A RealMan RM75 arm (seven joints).
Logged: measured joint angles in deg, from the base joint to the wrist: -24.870 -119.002 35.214 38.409 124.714 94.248 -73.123; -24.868 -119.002 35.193 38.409 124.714 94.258 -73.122; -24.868 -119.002 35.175 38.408 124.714 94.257 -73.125; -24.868 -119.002 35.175 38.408 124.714 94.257 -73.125; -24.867 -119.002 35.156 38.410 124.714 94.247 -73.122; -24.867 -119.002 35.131 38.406 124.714 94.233 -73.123; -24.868 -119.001 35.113 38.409 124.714 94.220 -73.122; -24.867 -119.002 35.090 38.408 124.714 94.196 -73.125; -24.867 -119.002 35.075 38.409 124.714 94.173 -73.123; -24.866 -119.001 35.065 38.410 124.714 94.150 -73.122; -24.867 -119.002 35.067 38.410 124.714 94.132 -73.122; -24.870 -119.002 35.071 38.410 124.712 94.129 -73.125; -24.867 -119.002 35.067 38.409 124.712 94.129 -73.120; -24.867 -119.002 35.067 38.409 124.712 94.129 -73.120; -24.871 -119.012 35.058 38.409 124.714 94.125 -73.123; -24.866 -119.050 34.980 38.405 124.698 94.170 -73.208; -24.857 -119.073 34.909 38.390 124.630 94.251 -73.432; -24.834 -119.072 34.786 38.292 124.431 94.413 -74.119; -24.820 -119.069 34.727 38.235 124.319 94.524 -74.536; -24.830 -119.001 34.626 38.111 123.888 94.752 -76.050; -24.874 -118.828 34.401 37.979 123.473 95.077 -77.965
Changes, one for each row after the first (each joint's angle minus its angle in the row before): 0.002 0.000 -0.021 0.000 0.000 0.010 0.001; 0.000 0.000 -0.018 -0.001 0.000 -0.001 -0.003; 0.000 0.000 0.000 0.000 0.000 0.000 0.000; 0.001 0.000 -0.019 0.002 0.000 -0.010 0.003; 0.000 0.000 -0.025 -0.004 0.000 -0.014 -0.001; -0.001 0.001 -0.018 0.003 0.000 -0.013 0.001; 0.001 -0.001 -0.023 -0.001 0.000 -0.024 -0.003; 0.000 0.000 -0.015 0.001 0.000 -0.023 0.002; 0.001 0.001 -0.010 0.001 0.000 -0.023 0.001; -0.001 -0.001 0.002 0.000 0.000 -0.018 0.000; -0.003 0.000 0.004 0.000 -0.002 -0.003 -0.003; 0.003 0.000 -0.004 -0.001 0.000 0.000 0.005; 0.000 0.000 0.000 0.000 0.000 0.000 0.000; -0.004 -0.010 -0.009 0.000 0.002 -0.004 -0.003; 0.005 -0.038 -0.078 -0.004 -0.016 0.045 -0.085; 0.009 -0.023 -0.071 -0.015 -0.068 0.081 -0.224; 0.023 0.001 -0.123 -0.098 -0.199 0.162 -0.687; 0.014 0.003 -0.059 -0.057 -0.112 0.111 -0.417; -0.010 0.068 -0.101 -0.124 -0.431 0.228 -1.514; -0.044 0.173 -0.225 -0.132 -0.415 0.325 -1.915
